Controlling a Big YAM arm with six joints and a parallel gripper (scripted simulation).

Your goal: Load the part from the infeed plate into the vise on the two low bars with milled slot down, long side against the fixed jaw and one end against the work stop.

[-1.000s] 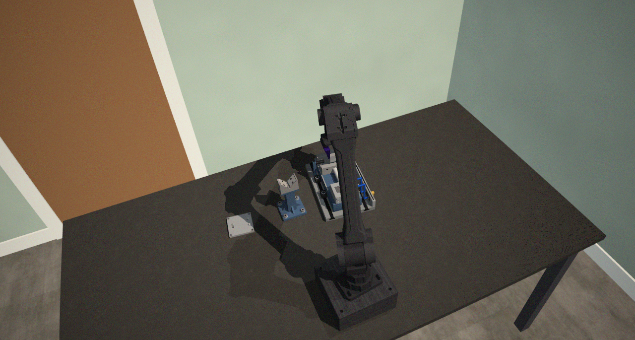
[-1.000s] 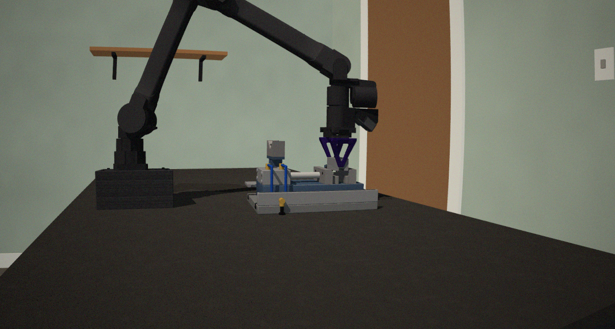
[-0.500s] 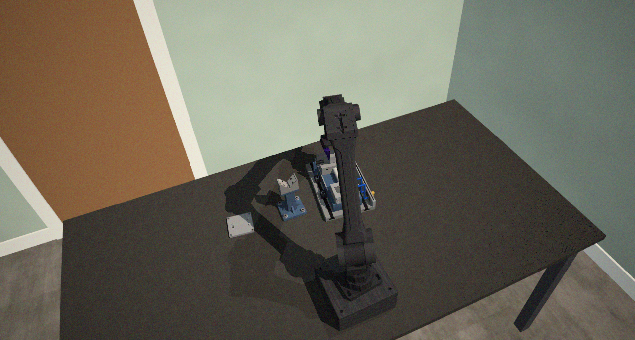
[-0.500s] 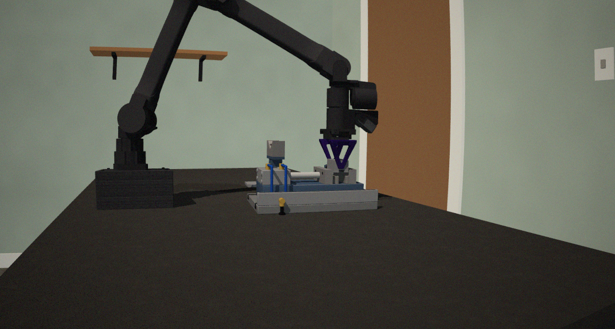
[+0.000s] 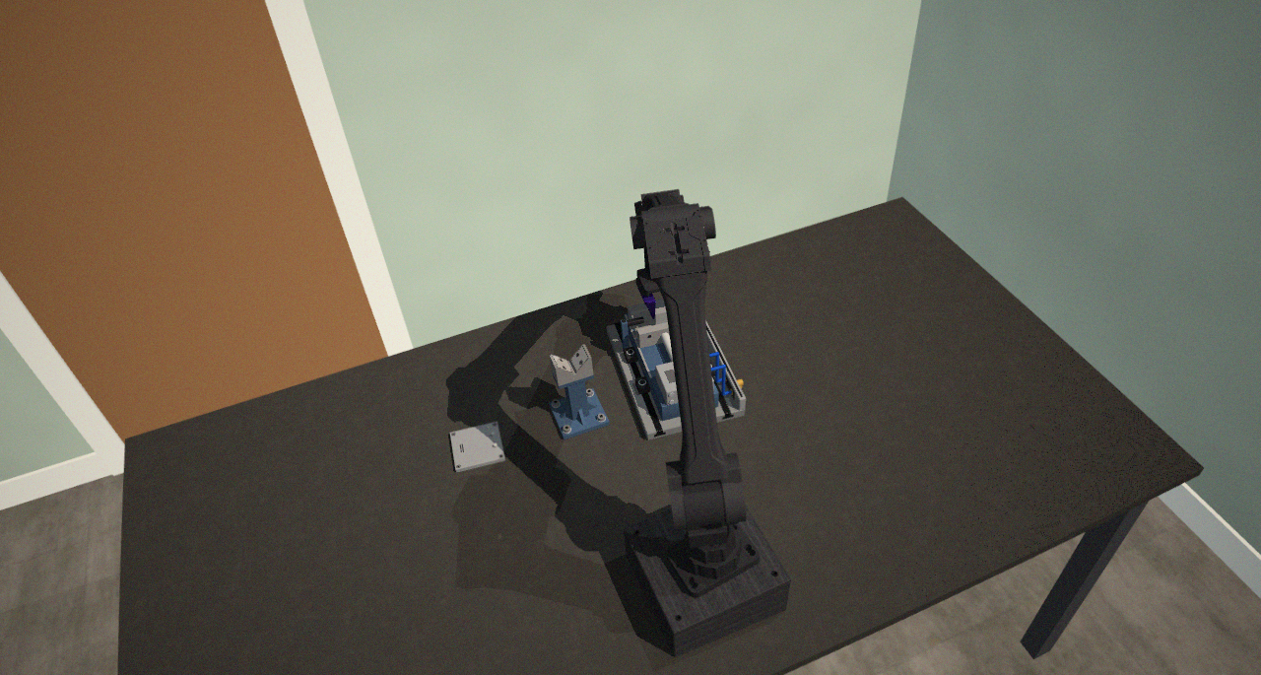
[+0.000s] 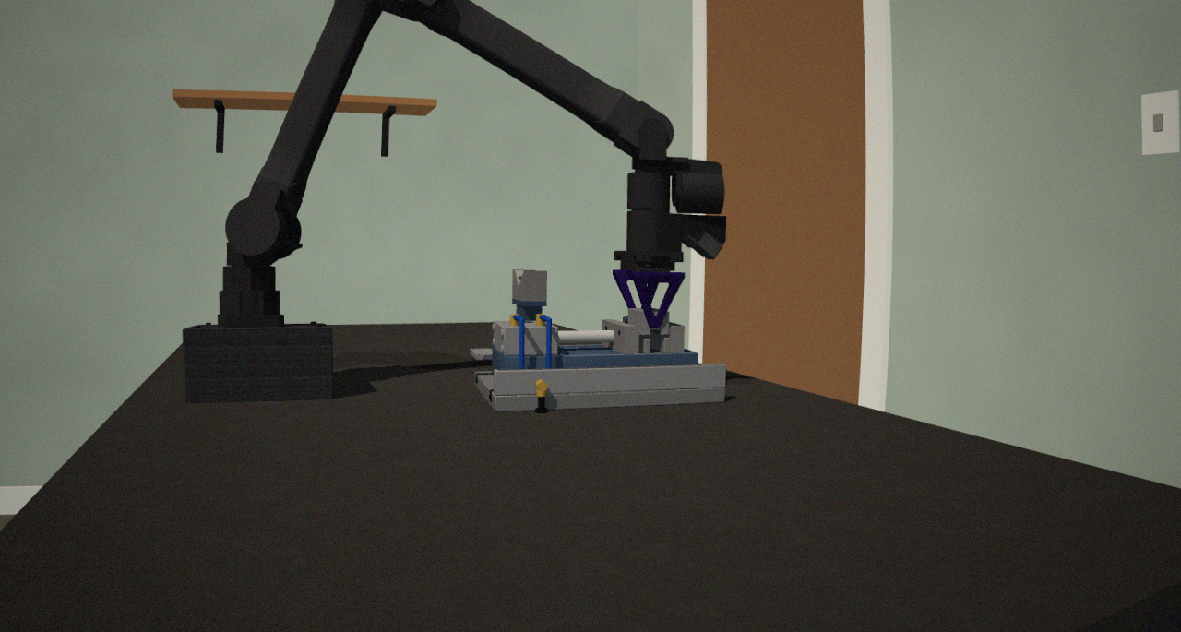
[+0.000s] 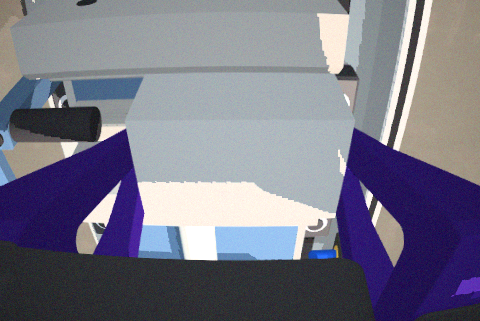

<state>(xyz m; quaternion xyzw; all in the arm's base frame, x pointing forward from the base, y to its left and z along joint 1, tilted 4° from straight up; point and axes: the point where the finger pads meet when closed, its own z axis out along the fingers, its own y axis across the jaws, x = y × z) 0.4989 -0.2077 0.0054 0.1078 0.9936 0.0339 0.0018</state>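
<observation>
The part lies 1 cm below my hand. From my hand the other things lie so: grey infeed plate (43 cm to the left, 10 cm below, 4 cm behind).
</observation>
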